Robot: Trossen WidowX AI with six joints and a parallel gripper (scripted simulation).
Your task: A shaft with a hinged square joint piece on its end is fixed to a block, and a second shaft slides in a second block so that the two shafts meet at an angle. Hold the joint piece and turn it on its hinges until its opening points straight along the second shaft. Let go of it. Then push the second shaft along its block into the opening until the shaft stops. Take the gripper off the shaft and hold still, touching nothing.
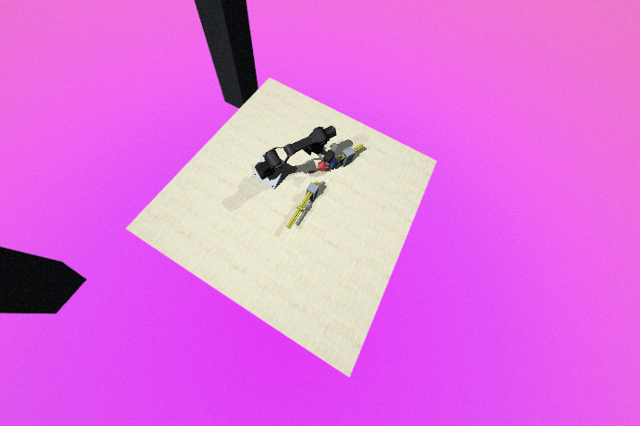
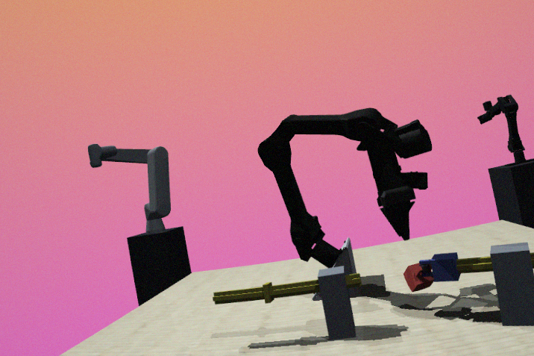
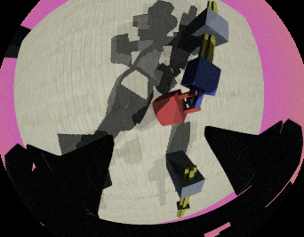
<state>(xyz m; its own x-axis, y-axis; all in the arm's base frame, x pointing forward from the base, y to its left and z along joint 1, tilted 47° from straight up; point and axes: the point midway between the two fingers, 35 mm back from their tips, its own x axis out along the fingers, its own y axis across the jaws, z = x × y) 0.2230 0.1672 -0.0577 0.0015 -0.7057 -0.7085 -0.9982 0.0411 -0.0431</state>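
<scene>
My gripper tip is now 7 cm above the red square joint piece, 4 cm short of it and 1 cm to the right of it.
</scene>
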